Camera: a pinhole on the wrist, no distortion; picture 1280 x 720 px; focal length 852.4 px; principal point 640.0 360.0 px. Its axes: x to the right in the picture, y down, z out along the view. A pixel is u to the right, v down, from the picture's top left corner.
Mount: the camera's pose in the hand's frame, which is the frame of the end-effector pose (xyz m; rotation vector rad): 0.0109 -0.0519 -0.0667 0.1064 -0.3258 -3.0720
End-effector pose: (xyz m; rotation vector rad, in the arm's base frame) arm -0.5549 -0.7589 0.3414 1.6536 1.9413 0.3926
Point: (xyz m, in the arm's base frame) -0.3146 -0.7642 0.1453
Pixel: 558.1 234.3
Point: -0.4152 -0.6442 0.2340
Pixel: 153.0 87.3
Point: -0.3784 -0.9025 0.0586
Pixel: 797.2 511.1
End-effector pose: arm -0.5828 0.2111 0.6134 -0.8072 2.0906 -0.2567
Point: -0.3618 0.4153 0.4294
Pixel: 801.5 126.7
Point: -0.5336 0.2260 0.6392
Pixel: 1071.9 256.6
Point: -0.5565 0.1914 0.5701
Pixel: 435.0 222.5
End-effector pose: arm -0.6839 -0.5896 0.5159 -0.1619 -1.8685 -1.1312
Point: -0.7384 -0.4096 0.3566
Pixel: 1074.4 436.6
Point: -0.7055 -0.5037 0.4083
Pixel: 1116.5 405.1
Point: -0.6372 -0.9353 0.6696
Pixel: behind the camera
